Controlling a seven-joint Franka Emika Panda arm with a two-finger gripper.
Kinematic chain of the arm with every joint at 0, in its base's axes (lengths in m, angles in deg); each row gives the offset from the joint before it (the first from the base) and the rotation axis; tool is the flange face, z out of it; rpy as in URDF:
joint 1: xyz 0 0 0.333 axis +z
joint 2: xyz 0 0 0 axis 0.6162 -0.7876 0
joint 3: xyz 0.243 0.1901 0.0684 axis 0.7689 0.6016 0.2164
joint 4: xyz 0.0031 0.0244 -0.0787 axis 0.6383 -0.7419 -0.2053
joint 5: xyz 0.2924 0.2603 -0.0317 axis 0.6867 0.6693 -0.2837
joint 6: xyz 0 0 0 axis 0.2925 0.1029 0.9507
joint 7: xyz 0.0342 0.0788 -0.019 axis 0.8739 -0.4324 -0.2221
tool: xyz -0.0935 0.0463 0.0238 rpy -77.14 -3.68 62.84
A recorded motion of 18 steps. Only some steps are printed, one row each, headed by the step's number.
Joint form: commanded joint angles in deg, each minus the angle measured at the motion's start. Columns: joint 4, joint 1, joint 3, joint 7, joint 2, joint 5, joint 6.
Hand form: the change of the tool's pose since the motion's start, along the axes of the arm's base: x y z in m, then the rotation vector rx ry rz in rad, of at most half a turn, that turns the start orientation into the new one. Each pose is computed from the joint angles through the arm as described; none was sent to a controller.
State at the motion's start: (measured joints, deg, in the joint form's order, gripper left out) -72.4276 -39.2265 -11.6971 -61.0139 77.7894 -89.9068 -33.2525
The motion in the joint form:
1: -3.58 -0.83 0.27 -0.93 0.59 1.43 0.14
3: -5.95 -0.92 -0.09 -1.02 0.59 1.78 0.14
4: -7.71 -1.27 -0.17 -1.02 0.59 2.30 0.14
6: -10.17 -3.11 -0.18 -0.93 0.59 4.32 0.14
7: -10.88 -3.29 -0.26 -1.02 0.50 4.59 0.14
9: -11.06 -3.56 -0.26 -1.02 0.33 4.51 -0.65
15: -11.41 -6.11 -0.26 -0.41 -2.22 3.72 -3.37
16: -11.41 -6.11 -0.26 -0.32 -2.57 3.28 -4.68
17: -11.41 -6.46 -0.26 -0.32 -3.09 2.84 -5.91
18: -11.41 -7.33 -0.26 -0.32 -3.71 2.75 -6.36
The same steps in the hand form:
1: -0.0098 -0.0031 -0.0244 0.0245 0.0531 -0.0319
3: -0.0158 -0.0067 -0.0439 0.0311 0.0941 -0.0433
4: -0.0207 -0.0098 -0.0583 0.0406 0.1246 -0.0536
6: -0.0291 -0.0236 -0.0780 0.0778 0.1658 -0.0951
7: -0.0313 -0.0255 -0.0845 0.0829 0.1793 -0.1030
9: -0.0301 -0.0282 -0.0866 0.0818 0.1715 -0.1070
15: -0.0231 -0.0540 -0.1101 0.0742 0.1742 -0.1358
16: -0.0199 -0.0550 -0.1118 0.0663 0.1580 -0.1306
17: -0.0169 -0.0593 -0.1153 0.0592 0.1460 -0.1330
18: -0.0162 -0.0679 -0.1207 0.0592 0.1486 -0.1474

